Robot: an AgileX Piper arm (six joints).
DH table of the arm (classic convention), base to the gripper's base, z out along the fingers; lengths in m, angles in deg. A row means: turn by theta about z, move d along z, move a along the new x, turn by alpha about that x. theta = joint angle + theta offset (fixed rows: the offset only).
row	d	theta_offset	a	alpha
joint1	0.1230	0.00	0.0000	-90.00
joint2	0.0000	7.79	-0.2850	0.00
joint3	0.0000	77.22	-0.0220	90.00
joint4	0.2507	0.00	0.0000	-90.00
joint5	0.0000	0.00	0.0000	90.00
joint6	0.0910	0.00	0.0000	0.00
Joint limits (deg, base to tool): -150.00..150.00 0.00..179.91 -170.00..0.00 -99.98..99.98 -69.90..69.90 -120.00..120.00
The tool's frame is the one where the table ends.
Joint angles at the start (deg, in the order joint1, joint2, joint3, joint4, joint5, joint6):
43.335, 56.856, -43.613, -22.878, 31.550, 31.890
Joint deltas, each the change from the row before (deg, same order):
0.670, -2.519, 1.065, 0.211, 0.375, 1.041
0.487, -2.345, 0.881, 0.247, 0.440, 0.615
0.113, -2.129, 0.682, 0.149, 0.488, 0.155
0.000, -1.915, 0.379, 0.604, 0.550, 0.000
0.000, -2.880, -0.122, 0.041, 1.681, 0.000
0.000, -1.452, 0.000, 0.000, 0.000, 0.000
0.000, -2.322, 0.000, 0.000, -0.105, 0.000
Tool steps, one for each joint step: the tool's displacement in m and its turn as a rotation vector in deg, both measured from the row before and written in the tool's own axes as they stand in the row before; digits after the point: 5 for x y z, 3 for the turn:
0.00428, -0.00060, -0.00922, -0.746, -0.975, 1.120
0.00361, -0.00112, -0.00857, -0.608, -0.914, 0.841
0.00267, -0.00213, -0.00777, -0.245, -0.910, 0.513
0.00162, -0.00182, -0.00744, -0.359, -0.811, 0.820
-0.00003, -0.00359, -0.01288, 0.127, -1.418, 0.657
-0.00077, -0.00120, -0.00631, -0.385, -1.366, 0.308
-0.00130, -0.00186, -0.01011, -0.673, -2.272, 0.491

